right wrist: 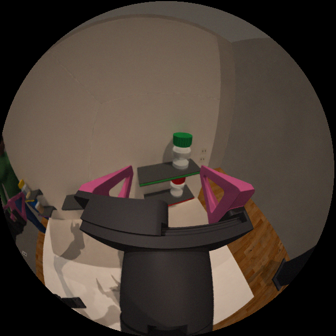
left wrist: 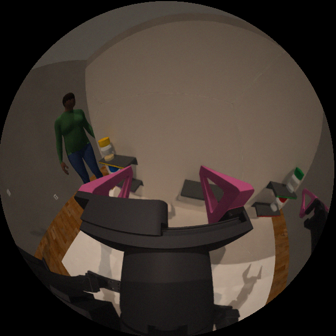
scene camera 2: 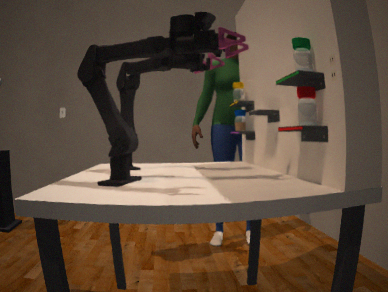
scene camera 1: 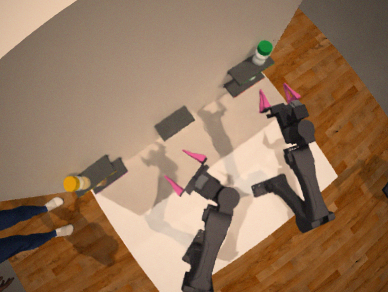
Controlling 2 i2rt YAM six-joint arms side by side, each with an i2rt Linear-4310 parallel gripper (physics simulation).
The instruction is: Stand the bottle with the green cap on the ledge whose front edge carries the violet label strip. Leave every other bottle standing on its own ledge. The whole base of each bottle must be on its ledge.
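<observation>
The green-capped bottle stands upright on the upper ledge with the green strip. The ledge with the violet strip is the lower one of the far pair in scene camera 2. A blue-capped bottle stands on it. My right gripper is open and empty, in front of the green-strip ledge and apart from it. My left gripper is open and empty, in front of the middle ledge.
A red-capped bottle stands on the red-strip ledge under the green-strip one. A yellow-capped bottle stands on the yellow-strip ledge above the violet-strip one. A bare middle ledge lies between both pairs.
</observation>
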